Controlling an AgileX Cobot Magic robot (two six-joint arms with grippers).
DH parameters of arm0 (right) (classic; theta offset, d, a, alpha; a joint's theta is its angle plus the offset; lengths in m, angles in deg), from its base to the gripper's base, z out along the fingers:
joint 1: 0 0.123 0 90
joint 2: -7.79 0 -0.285 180
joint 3: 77.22 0 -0.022 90
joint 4: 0 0.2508 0 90
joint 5: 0 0 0.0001 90
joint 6: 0 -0.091 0 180
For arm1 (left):
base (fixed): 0 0 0 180
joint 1: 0 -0.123 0 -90
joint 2: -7.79 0 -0.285 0
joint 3: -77.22 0 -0.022 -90
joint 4: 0 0.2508 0 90
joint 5: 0 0 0.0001 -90
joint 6: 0 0.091 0 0
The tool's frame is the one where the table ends.
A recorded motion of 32 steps. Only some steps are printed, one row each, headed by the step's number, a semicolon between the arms.
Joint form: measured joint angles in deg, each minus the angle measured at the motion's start. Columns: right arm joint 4, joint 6, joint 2, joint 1, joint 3, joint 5; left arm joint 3, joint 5, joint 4, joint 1, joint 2, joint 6.
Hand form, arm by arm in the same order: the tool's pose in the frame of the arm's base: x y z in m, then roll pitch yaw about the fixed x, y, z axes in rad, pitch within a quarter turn. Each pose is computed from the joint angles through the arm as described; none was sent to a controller.
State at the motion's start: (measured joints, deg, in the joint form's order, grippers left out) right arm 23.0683 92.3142 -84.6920 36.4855 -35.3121 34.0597; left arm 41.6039 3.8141 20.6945 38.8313 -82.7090 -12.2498
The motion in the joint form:
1: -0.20 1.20 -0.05 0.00 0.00 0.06; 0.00 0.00 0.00 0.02 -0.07 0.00
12: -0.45 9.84 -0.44 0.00 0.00 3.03; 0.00 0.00 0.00 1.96 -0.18 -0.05
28: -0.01 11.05 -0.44 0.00 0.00 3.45; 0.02 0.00 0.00 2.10 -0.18 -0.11
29: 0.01 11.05 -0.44 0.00 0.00 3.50; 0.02 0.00 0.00 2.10 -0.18 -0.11
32: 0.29 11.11 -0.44 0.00 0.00 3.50; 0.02 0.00 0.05 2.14 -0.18 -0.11
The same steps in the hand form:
1: 0.2480 0.1588 0.2286 -1.7884 0.2213 -1.2074; 0.2283 -0.1866 0.2286 2.9392 0.9883 2.1947
12: 0.2498 0.1585 0.2311 -1.7396 0.0672 -1.1829; 0.2220 -0.1943 0.2280 2.9415 0.9867 2.1632
28: 0.2501 0.1580 0.2316 -1.7336 0.0514 -1.1865; 0.2216 -0.1949 0.2281 2.9428 0.9872 2.1625
29: 0.2501 0.1580 0.2317 -1.7329 0.0516 -1.1870; 0.2216 -0.1949 0.2281 2.9428 0.9872 2.1625
32: 0.2502 0.1577 0.2316 -1.7337 0.0539 -1.1903; 0.2214 -0.1951 0.2281 2.9416 0.9870 2.1602

